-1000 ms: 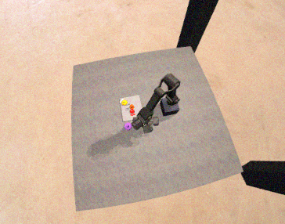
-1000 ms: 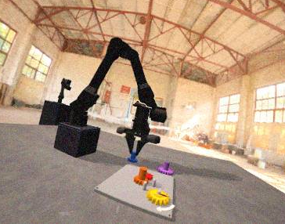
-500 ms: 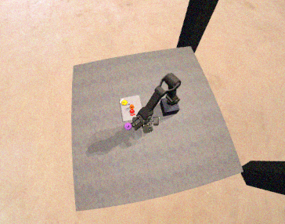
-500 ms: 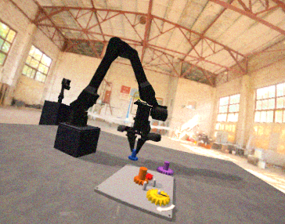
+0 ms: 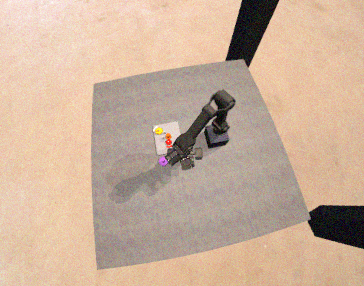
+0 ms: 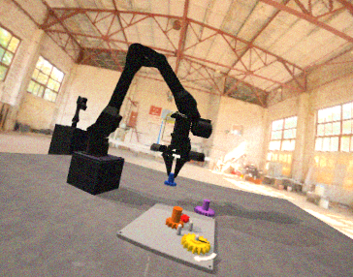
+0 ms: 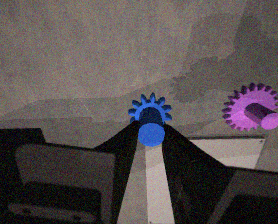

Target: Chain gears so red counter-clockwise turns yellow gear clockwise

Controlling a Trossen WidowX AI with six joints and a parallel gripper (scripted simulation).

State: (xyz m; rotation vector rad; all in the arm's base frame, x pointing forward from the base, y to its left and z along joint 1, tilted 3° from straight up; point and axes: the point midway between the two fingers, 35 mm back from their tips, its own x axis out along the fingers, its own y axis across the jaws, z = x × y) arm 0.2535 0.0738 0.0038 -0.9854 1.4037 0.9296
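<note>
The orange gear lies 18 cm to the right of my gripper tip, 6 cm below it and 4 cm ahead of it. Round my gripper tip: purple gear (13 cm ahead, 6 cm below, 4 cm to the right); then blue gear (1 cm below); then red arrow (12 cm to the right, 7 cm below, 6 cm ahead).
</note>
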